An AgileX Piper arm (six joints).
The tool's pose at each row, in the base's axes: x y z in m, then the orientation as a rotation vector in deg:
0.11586, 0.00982, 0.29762, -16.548, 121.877, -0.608
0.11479, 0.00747, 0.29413, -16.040, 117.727, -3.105
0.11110, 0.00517, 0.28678, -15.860, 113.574, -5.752
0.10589, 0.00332, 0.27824, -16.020, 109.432, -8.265
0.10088, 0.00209, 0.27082, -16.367, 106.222, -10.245
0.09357, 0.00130, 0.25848, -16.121, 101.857, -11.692
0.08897, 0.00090, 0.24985, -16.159, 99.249, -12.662
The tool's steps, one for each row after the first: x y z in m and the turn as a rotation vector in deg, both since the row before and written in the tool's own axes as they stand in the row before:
0.00394, -0.00165, 0.00076, 2.358, -3.875, -1.017
0.00853, -0.00044, 0.00014, 2.366, -3.802, -1.349
0.01007, 0.00065, -0.00128, 2.151, -3.752, -1.570
0.00870, 0.00118, -0.00214, 1.600, -2.870, -1.422
0.01358, 0.00330, -0.00334, 1.727, -4.070, -0.841
0.00912, 0.00247, -0.00257, 1.011, -2.407, -0.702

